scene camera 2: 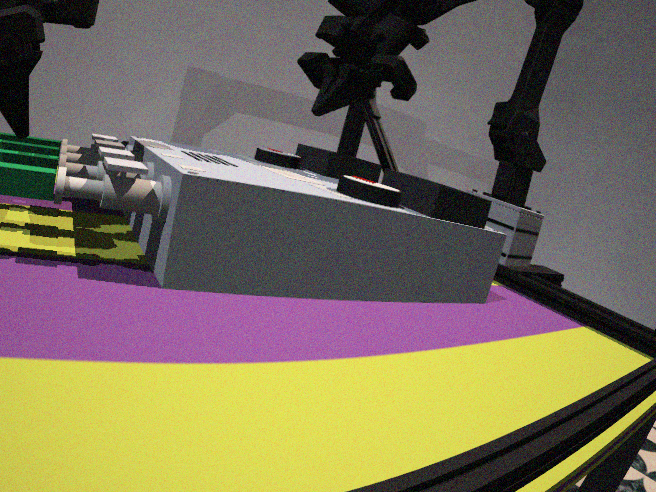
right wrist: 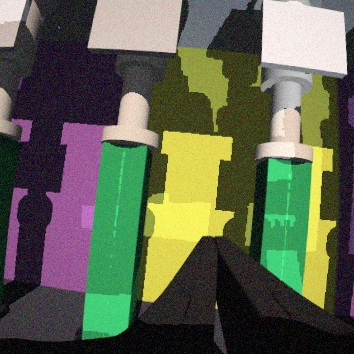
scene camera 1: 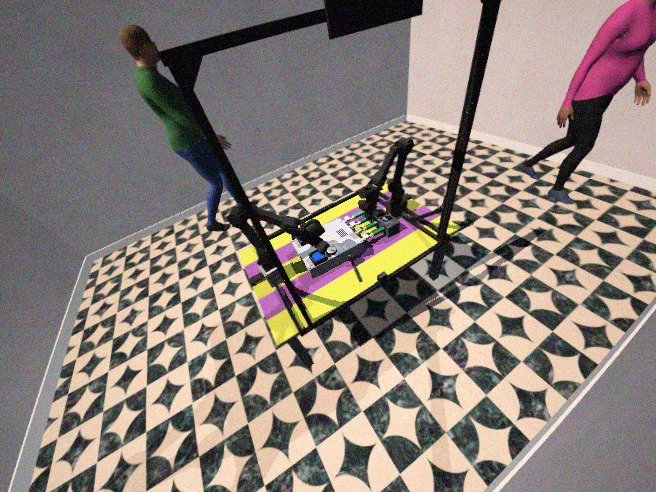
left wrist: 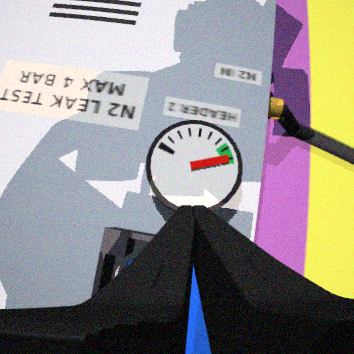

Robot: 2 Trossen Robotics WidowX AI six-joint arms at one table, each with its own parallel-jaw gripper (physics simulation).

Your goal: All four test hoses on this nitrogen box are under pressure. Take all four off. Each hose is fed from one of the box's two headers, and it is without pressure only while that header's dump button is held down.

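Frame: origin at the left arm's base, x ahead, y left, z up, level; metres.
Seen in the pictures: left gripper, between the fingertips: (scene camera 2: 314, 113) (left wrist: 190, 216); right gripper, between the fingertips: (scene camera 2: 23, 137) (right wrist: 211, 246) (scene camera 1: 367, 220); left arm's base, origin of its link: (scene camera 2: 507, 202) (scene camera 1: 269, 265); right arm's base, origin of its link: (scene camera 1: 396, 200).
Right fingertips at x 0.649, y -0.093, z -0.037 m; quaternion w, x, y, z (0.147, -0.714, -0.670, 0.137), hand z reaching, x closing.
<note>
Pixels of each thing's top centre, then the offset from my right fingertips to it. "spot": a spot on its surface instead.
- HEADER 2 gauge, a spot on its surface: (left wrist: 195, 162) spot: dx -0.320, dy -0.052, dz +0.022 m
- blue dump button, centre of its top: (left wrist: 169, 313) (scene camera 1: 318, 256) dx -0.405, dy -0.039, dz +0.022 m
- grey block, a spot on its surface: (scene camera 1: 392, 226) spot: dx +0.060, dy -0.154, dz +0.001 m
- second gauge, centre of its top: (left wrist: 194, 164) (scene camera 2: 279, 152) dx -0.321, dy -0.051, dz +0.020 m
- dark supply hose, a spot on its surface: (left wrist: 325, 142) spot: dx -0.276, dy -0.186, dz -0.061 m
- brass fitting, a spot on its surface: (left wrist: 276, 108) spot: dx -0.260, dy -0.124, dz -0.026 m
The nitrogen box (scene camera 1: 332, 236) (scene camera 2: 328, 243) (left wrist: 30, 40) lies flat. Green test hoses (scene camera 1: 377, 231) (scene camera 2: 26, 182) run from its white couplings (scene camera 2: 124, 165) (right wrist: 135, 27). In the right wrist view two whole hoses (right wrist: 117, 225) (right wrist: 286, 215) and part of another at the left edge sit on their stems. My right gripper (right wrist: 211, 246) (scene camera 2: 22, 135) is shut and empty, its tips over the gap between the two hoses. My left gripper (left wrist: 190, 216) (scene camera 2: 317, 112) is shut and empty above the box, beside the HEADER 2 gauge (left wrist: 195, 162), whose needle is in green. It partly hides the blue dump button (left wrist: 196, 320) (scene camera 1: 317, 256).
A grey block (scene camera 1: 392, 226) stands at the hoses' far ends. Black button guards (scene camera 2: 437, 198) and a second gauge (scene camera 2: 278, 157) rise from the box top. A dark supply hose (left wrist: 325, 142) leaves a brass fitting (left wrist: 276, 108). A black frame post (scene camera 1: 463, 127) stands at the table edge.
</note>
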